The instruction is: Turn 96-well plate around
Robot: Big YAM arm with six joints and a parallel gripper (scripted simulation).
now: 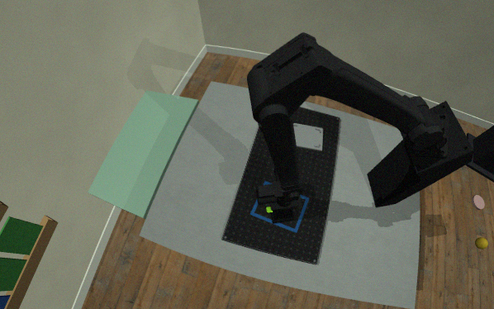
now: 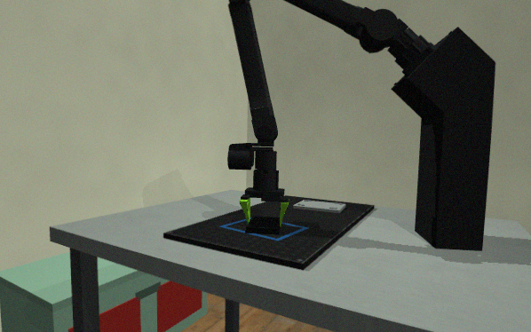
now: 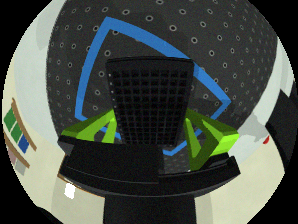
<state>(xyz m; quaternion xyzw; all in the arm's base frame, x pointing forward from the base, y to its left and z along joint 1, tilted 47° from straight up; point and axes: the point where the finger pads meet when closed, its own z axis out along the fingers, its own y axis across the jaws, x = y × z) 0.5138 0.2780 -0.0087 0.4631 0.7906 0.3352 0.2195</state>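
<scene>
My gripper is now right at the black 96-well plate. From my hand the other things lie so: plate nest N1: 50 mm ahead, 340 mm to the right, 10 mm below; A1 mark: 140 mm ahead, 360 mm to the right.
</scene>
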